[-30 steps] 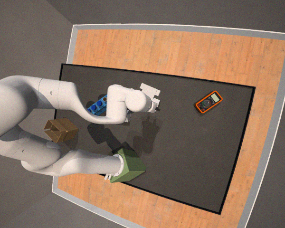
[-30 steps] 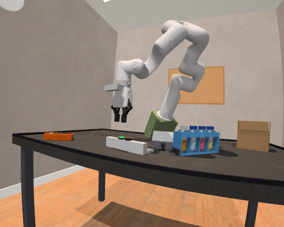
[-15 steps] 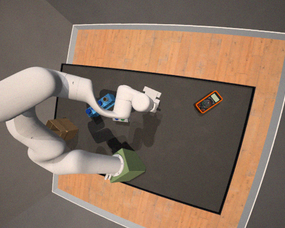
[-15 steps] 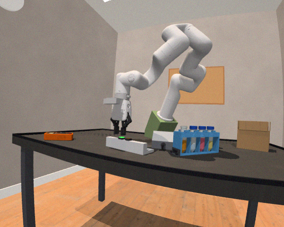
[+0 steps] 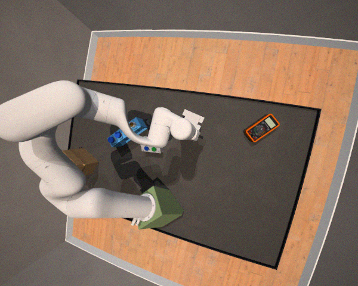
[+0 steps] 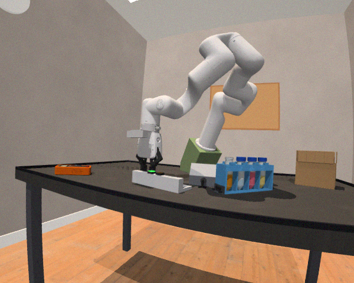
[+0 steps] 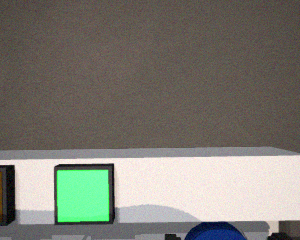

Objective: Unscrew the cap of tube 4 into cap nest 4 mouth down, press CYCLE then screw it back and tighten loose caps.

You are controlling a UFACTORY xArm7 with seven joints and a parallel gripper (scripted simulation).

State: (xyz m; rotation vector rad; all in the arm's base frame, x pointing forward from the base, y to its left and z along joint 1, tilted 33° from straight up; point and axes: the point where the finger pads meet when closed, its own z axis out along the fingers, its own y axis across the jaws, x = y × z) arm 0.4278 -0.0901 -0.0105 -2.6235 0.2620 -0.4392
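My hand is 3 cm above the blue cap. From my hand the other things lie so: blue cycle key (16 cm behind, 21 cm to the left, 2 cm above); then key housing (13 cm behind, 19 cm to the left, 1 cm above); then green ready key (15 cm behind, 17 cm to the left, 2 cm above).
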